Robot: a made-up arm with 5 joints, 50 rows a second.
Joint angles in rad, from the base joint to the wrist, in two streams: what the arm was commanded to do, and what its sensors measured. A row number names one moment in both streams.
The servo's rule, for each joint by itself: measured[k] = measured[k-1] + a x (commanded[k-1-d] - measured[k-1]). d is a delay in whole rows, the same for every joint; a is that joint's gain. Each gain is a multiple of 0.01, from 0.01 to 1. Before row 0 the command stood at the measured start. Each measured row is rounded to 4 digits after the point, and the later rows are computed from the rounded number. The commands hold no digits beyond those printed.
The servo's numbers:
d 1
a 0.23 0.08 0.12 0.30 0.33
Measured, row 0:
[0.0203, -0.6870, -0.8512, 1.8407, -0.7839]
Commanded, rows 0 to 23:
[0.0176, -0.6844, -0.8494, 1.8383, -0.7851]
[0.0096, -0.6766, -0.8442, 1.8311, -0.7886]
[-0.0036, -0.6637, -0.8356, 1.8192, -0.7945]
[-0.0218, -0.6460, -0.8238, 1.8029, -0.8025]
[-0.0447, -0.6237, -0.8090, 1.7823, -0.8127]
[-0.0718, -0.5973, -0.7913, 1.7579, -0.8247]
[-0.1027, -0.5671, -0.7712, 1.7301, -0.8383]
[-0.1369, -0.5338, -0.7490, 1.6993, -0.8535]
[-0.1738, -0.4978, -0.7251, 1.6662, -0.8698]
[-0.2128, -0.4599, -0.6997, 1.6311, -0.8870]
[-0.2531, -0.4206, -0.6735, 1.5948, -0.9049]
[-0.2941, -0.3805, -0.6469, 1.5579, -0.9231]
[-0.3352, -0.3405, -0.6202, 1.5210, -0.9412]
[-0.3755, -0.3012, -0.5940, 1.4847, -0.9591]
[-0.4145, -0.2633, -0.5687, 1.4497, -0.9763]
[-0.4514, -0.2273, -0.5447, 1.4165, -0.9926]
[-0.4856, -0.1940, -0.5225, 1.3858, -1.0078]
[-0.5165, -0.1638, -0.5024, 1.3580, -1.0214]
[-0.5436, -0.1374, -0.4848, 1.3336, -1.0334]
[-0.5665, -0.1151, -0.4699, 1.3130, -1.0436]
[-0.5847, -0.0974, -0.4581, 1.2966, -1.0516]
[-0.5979, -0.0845, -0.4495, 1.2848, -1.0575]
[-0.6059, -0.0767, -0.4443, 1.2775, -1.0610]
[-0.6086, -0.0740, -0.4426, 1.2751, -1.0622]
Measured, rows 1 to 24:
[0.0203, -0.6870, -0.8512, 1.8407, -0.7839]
[0.0197, -0.6868, -0.8510, 1.8400, -0.7843]
[0.0174, -0.6860, -0.8502, 1.8373, -0.7857]
[0.0126, -0.6842, -0.8484, 1.8319, -0.7886]
[0.0047, -0.6811, -0.8454, 1.8232, -0.7932]
[-0.0067, -0.6765, -0.8410, 1.8109, -0.7996]
[-0.0217, -0.6702, -0.8350, 1.7950, -0.8079]
[-0.0403, -0.6620, -0.8273, 1.7755, -0.8179]
[-0.0625, -0.6517, -0.8179, 1.7526, -0.8296]
[-0.0881, -0.6394, -0.8068, 1.7267, -0.8429]
[-0.1168, -0.6250, -0.7939, 1.6980, -0.8575]
[-0.1481, -0.6086, -0.7795, 1.6670, -0.8731]
[-0.1817, -0.5904, -0.7636, 1.6343, -0.8896]
[-0.2170, -0.5704, -0.7464, 1.6003, -0.9066]
[-0.2535, -0.5489, -0.7281, 1.5656, -0.9239]
[-0.2905, -0.5261, -0.7090, 1.5308, -0.9412]
[-0.3275, -0.5022, -0.6893, 1.4965, -0.9582]
[-0.3639, -0.4775, -0.6693, 1.4633, -0.9746]
[-0.3990, -0.4524, -0.6493, 1.4317, -0.9900]
[-0.4323, -0.4272, -0.6296, 1.4023, -1.0043]
[-0.4632, -0.4022, -0.6104, 1.3755, -1.0173]
[-0.4911, -0.3778, -0.5921, 1.3518, -1.0286]
[-0.5157, -0.3543, -0.5750, 1.3317, -1.0381]
[-0.5364, -0.3321, -0.5593, 1.3154, -1.0457]

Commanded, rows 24 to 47:
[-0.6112, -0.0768, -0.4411, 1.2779, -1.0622]
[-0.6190, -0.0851, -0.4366, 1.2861, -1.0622]
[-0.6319, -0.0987, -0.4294, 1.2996, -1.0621]
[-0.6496, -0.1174, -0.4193, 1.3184, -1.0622]
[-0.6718, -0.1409, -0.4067, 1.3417, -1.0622]
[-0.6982, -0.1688, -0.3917, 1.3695, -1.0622]
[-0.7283, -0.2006, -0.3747, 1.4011, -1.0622]
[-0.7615, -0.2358, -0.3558, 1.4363, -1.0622]
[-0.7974, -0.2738, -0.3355, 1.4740, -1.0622]
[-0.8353, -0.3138, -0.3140, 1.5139, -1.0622]
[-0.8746, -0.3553, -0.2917, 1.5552, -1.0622]
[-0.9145, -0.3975, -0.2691, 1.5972, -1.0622]
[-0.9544, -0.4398, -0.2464, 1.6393, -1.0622]
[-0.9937, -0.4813, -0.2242, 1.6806, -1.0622]
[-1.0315, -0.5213, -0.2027, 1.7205, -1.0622]
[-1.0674, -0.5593, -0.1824, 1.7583, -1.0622]
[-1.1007, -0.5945, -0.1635, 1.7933, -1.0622]
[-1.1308, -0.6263, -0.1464, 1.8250, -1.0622]
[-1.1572, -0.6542, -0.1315, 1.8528, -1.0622]
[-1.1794, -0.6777, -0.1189, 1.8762, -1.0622]
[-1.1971, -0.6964, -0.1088, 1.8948, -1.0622]
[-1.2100, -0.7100, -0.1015, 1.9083, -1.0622]
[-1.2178, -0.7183, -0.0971, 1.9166, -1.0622]
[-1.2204, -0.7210, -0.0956, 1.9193, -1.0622]
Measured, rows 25 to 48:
[-0.5530, -0.3115, -0.5453, 1.3033, -1.0511]
[-0.5664, -0.2927, -0.5328, 1.2957, -1.0548]
[-0.5785, -0.2761, -0.5213, 1.2928, -1.0572]
[-0.5908, -0.2619, -0.5103, 1.2948, -1.0588]
[-0.6043, -0.2503, -0.4994, 1.3019, -1.0599]
[-0.6198, -0.2415, -0.4883, 1.3138, -1.0607]
[-0.6378, -0.2357, -0.4767, 1.3305, -1.0612]
[-0.6586, -0.2329, -0.4645, 1.3517, -1.0615]
[-0.6823, -0.2331, -0.4515, 1.3771, -1.0617]
[-0.7088, -0.2364, -0.4376, 1.4062, -1.0619]
[-0.7379, -0.2426, -0.4228, 1.4385, -1.0620]
[-0.7693, -0.2516, -0.4071, 1.4735, -1.0621]
[-0.8027, -0.2633, -0.3905, 1.5106, -1.0621]
[-0.8376, -0.2774, -0.3732, 1.5492, -1.0621]
[-0.8735, -0.2937, -0.3553, 1.5886, -1.0621]
[-0.9098, -0.3119, -0.3370, 1.6282, -1.0621]
[-0.9460, -0.3317, -0.3184, 1.6672, -1.0621]
[-0.9816, -0.3527, -0.2998, 1.7050, -1.0621]
[-1.0159, -0.3746, -0.2814, 1.7410, -1.0621]
[-1.0484, -0.3970, -0.2634, 1.7745, -1.0621]
[-1.0785, -0.4195, -0.2461, 1.8050, -1.0621]
[-1.1058, -0.4417, -0.2296, 1.8319, -1.0621]
[-1.1298, -0.4632, -0.2142, 1.8548, -1.0621]
[-1.1500, -0.4836, -0.2001, 1.8733, -1.0621]

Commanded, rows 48 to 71:
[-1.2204, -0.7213, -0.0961, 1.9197, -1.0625]
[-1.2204, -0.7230, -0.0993, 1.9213, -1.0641]
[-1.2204, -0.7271, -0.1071, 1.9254, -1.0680]
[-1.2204, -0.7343, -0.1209, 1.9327, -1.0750]
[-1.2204, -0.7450, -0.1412, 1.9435, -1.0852]
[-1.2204, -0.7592, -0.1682, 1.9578, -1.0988]
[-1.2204, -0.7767, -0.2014, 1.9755, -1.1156]
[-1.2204, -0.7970, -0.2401, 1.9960, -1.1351]
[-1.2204, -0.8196, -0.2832, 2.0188, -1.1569]
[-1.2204, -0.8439, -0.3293, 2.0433, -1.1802]
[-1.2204, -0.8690, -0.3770, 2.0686, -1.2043]
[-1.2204, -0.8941, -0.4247, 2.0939, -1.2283]
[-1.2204, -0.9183, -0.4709, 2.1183, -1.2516]
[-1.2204, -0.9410, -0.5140, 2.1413, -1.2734]
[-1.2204, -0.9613, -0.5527, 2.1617, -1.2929]
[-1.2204, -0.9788, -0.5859, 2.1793, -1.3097]
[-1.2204, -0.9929, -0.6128, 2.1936, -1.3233]
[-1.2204, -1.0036, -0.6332, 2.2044, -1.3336]
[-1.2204, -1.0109, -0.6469, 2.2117, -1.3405]
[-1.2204, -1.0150, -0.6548, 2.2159, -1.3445]
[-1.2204, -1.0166, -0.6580, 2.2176, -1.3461]
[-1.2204, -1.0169, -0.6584, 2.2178, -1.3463]
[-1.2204, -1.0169, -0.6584, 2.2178, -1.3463]
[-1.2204, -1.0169, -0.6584, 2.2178, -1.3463]
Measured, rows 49 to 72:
[-1.1662, -0.5026, -0.1876, 1.8871, -1.0621]
[-1.1787, -0.5201, -0.1766, 1.8969, -1.0622]
[-1.1883, -0.5363, -0.1673, 1.9042, -1.0628]
[-1.1957, -0.5516, -0.1601, 1.9106, -1.0645]
[-1.2014, -0.5662, -0.1554, 1.9172, -1.0680]
[-1.2058, -0.5805, -0.1537, 1.9251, -1.0737]
[-1.2092, -0.5948, -0.1554, 1.9349, -1.0820]
[-1.2118, -0.6094, -0.1609, 1.9471, -1.0931]
[-1.2138, -0.6244, -0.1704, 1.9618, -1.1070]
[-1.2153, -0.6400, -0.1839, 1.9789, -1.1235]
[-1.2165, -0.6563, -0.2013, 1.9982, -1.1422]
[-1.2174, -0.6733, -0.2224, 2.0193, -1.1627]
[-1.2181, -0.6910, -0.2467, 2.0417, -1.1843]
[-1.2186, -0.7092, -0.2736, 2.0647, -1.2065]
[-1.2190, -0.7277, -0.3024, 2.0877, -1.2286]
[-1.2193, -0.7464, -0.3324, 2.1099, -1.2498]
[-1.2196, -0.7650, -0.3628, 2.1307, -1.2696]
[-1.2198, -0.7832, -0.3928, 2.1496, -1.2873]
[-1.2199, -0.8008, -0.4216, 2.1660, -1.3026]
[-1.2200, -0.8176, -0.4486, 2.1797, -1.3151]
[-1.2201, -0.8334, -0.4733, 2.1906, -1.3248]
[-1.2202, -0.8481, -0.4955, 2.1987, -1.3318]
[-1.2202, -0.8616, -0.5150, 2.2044, -1.3366]
[-1.2202, -0.8740, -0.5322, 2.2084, -1.3398]

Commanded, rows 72 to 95:
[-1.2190, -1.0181, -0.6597, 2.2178, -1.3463]
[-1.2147, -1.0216, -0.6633, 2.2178, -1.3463]
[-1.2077, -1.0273, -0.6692, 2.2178, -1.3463]
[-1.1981, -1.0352, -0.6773, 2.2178, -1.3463]
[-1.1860, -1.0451, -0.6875, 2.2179, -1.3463]
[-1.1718, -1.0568, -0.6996, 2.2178, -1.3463]
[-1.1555, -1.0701, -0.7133, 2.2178, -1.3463]
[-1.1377, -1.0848, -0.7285, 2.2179, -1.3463]
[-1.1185, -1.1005, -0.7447, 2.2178, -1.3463]
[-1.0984, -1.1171, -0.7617, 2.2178, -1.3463]
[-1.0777, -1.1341, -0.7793, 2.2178, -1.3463]
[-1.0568, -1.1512, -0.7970, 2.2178, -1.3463]
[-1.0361, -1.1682, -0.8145, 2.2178, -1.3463]
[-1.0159, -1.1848, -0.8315, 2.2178, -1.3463]
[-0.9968, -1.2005, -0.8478, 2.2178, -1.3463]
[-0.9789, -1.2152, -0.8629, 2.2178, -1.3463]
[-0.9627, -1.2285, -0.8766, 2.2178, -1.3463]
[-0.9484, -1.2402, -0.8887, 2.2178, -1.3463]
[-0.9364, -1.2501, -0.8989, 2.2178, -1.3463]
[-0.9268, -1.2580, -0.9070, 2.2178, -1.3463]
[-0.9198, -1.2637, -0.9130, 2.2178, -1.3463]
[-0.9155, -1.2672, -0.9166, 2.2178, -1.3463]
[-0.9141, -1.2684, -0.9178, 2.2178, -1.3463]
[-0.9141, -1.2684, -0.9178, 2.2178, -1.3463]
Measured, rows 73 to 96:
[-1.2202, -0.8854, -0.5473, 2.2112, -1.3419]
[-1.2199, -0.8960, -0.5608, 2.2132, -1.3434]
[-1.2187, -0.9060, -0.5731, 2.2146, -1.3444]
[-1.2162, -0.9157, -0.5846, 2.2156, -1.3450]
[-1.2120, -0.9253, -0.5957, 2.2163, -1.3454]
[-1.2060, -0.9349, -0.6067, 2.2168, -1.3457]
[-1.1981, -0.9447, -0.6178, 2.2171, -1.3459]
[-1.1883, -0.9547, -0.6293, 2.2173, -1.3460]
[-1.1767, -0.9651, -0.6412, 2.2175, -1.3461]
[-1.1633, -0.9759, -0.6536, 2.2176, -1.3462]
[-1.1484, -0.9872, -0.6666, 2.2177, -1.3462]
[-1.1321, -0.9990, -0.6801, 2.2177, -1.3462]
[-1.1148, -1.0112, -0.6941, 2.2177, -1.3462]
[-1.0967, -1.0238, -0.7085, 2.2177, -1.3462]
[-1.0781, -1.0367, -0.7233, 2.2177, -1.3462]
[-1.0594, -1.0498, -0.7382, 2.2177, -1.3462]
[-1.0409, -1.0630, -0.7532, 2.2177, -1.3462]
[-1.0229, -1.0762, -0.7680, 2.2177, -1.3462]
[-1.0058, -1.0893, -0.7825, 2.2177, -1.3462]
[-0.9898, -1.1022, -0.7965, 2.2177, -1.3462]
[-0.9753, -1.1147, -0.8098, 2.2177, -1.3462]
[-0.9625, -1.1266, -0.8222, 2.2177, -1.3462]
[-0.9517, -1.1378, -0.8335, 2.2177, -1.3462]
[-0.9431, -1.1482, -0.8436, 2.2177, -1.3462]

